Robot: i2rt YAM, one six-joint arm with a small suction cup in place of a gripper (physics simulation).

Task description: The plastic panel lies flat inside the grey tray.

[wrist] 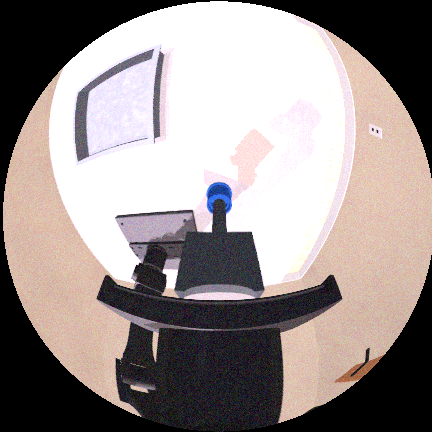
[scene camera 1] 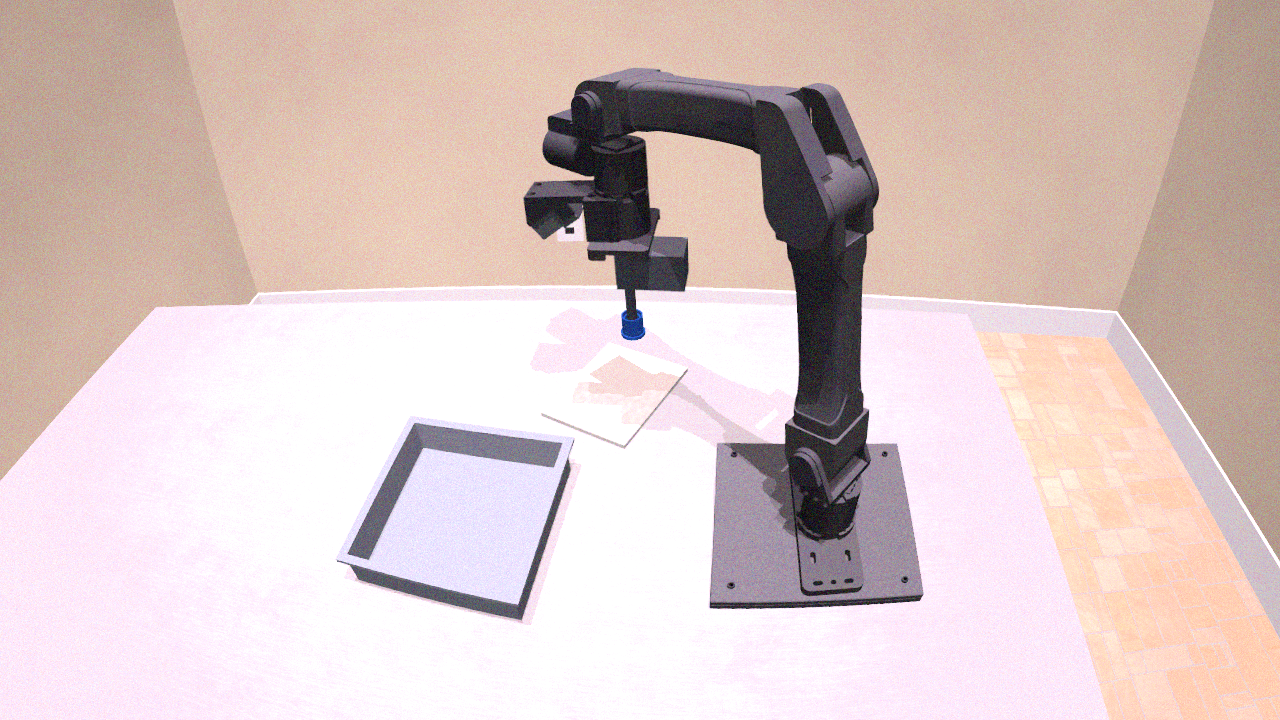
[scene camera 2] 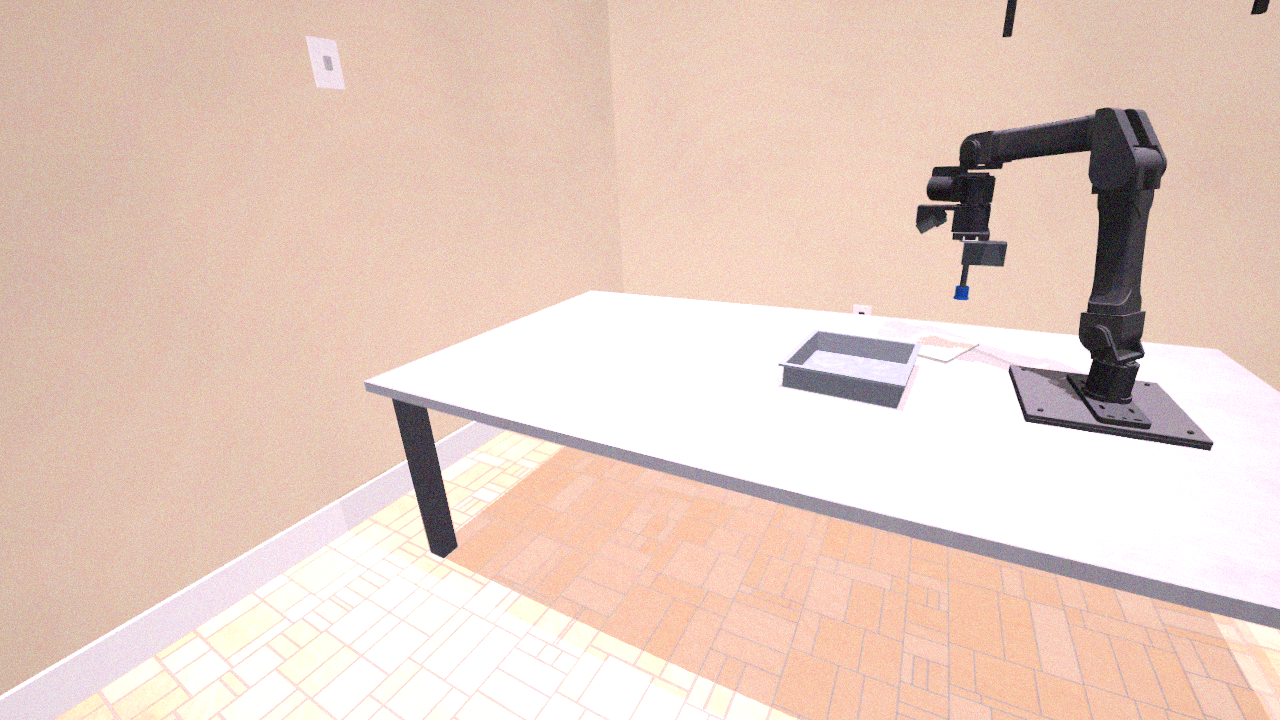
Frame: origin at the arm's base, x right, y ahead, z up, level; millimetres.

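Seen in the pictures: end effector, tool point: [wrist: 218, 192] [scene camera 1: 633, 333] [scene camera 2: 960, 298]; arm's base, origin of the base link: [wrist: 157, 249] [scene camera 1: 824, 523] [scene camera 2: 1103, 400].
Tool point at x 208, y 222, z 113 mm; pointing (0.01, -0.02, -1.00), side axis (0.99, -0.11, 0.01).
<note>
Pixels of each thing's top centre, then the offset from my tool point to it. Level surfaces: height alone.
- plastic panel, middle of its top: [scene camera 1: 615, 389] [wrist: 236, 146] [scene camera 2: 934, 344] dz -122, dx +38, dy +31 mm
- grey tray, middle of its top: [scene camera 1: 454, 499] [scene camera 2: 853, 353] [wrist: 100, 106] dz -78, dx -205, dy +196 mm
- white table, its level: dz -128 mm
The plastic panel [scene camera 1: 617, 394] [scene camera 2: 948, 350] is a thin, pale square that lies flat on the table, behind and to the right of the tray in the first scene view. In the wrist view the shaded part of the panel [wrist: 253, 147] shows peach, while its outline is washed out. The grey tray [scene camera 1: 438, 592] [scene camera 2: 841, 386] [wrist: 81, 125] stands upright apart from the panel, with its inside empty. My gripper, a blue suction cup [scene camera 1: 632, 328] [scene camera 2: 961, 292] [wrist: 219, 196], is open, points down and hangs in the air above the table near the panel. It carries nothing.
The arm's dark base plate [scene camera 1: 751, 555] [scene camera 2: 1047, 407] [wrist: 140, 227] is bolted to the white table [scene camera 1: 223, 537] [scene camera 2: 626, 385], right of the tray and panel in both scene views. The arm's shadow falls across the panel. Walls stand behind the table.
</note>
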